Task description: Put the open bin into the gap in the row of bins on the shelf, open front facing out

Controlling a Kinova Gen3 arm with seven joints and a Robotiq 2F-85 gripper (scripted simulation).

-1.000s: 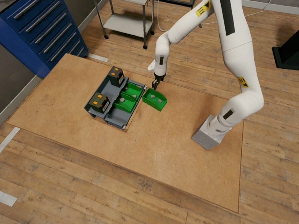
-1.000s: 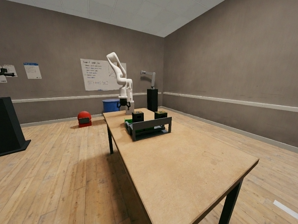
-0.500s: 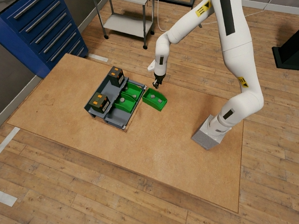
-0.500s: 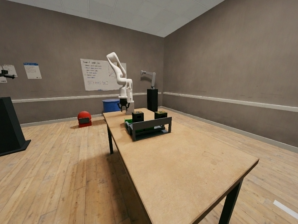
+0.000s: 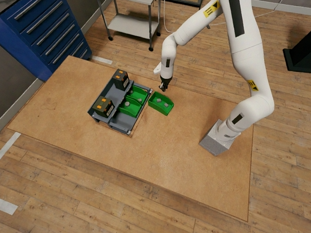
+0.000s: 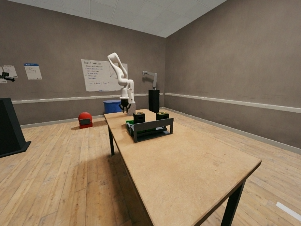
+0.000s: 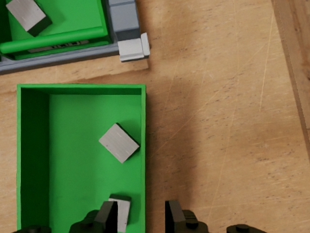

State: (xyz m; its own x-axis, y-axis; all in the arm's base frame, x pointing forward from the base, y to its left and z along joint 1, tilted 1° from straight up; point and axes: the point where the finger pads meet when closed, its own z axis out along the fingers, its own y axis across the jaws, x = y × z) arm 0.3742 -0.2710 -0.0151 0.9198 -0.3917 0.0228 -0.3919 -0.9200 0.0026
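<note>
Now: the grey part 16 cm below my hand, 4 cm ahead of it and 1 cm to the left of it. Also, from my hand: grey shelf: 28 cm ahead, 11 cm to the left, 11 cm below.
</note>
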